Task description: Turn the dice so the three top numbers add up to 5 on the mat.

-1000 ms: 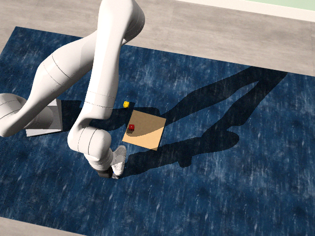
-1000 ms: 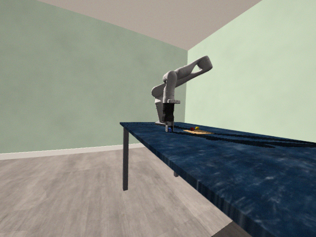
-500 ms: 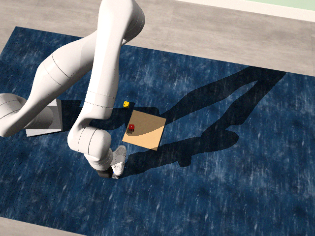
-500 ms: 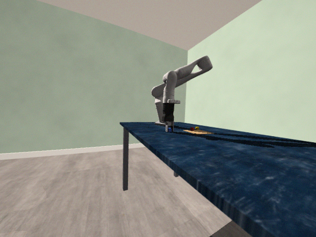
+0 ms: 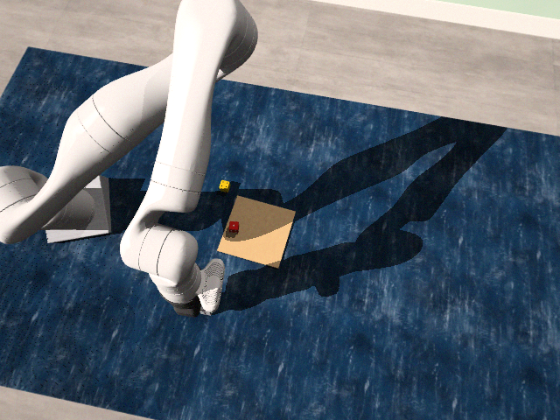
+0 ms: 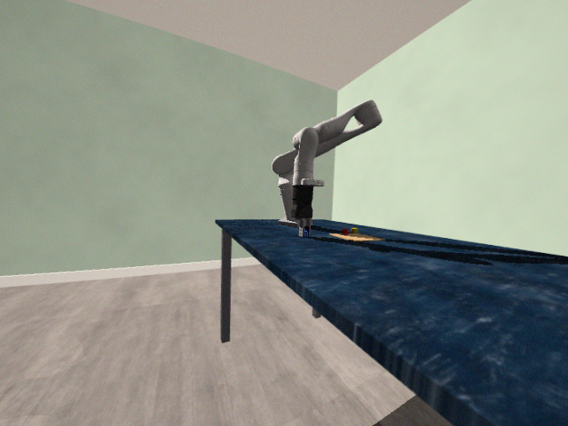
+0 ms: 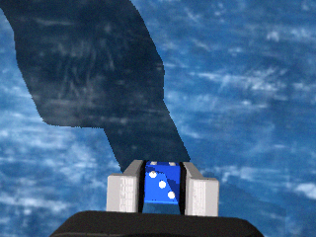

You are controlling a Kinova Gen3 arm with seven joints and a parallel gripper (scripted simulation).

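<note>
Now: the tan mat 190 mm to the left of my hand, 50 mm ahead of it and 20 mm below it. Round my hand: red die: 180 mm to the left, 10 mm below; blue die: 10 mm below; yellow die: 270 mm to the left, 50 mm behind, 10 mm below.
</note>
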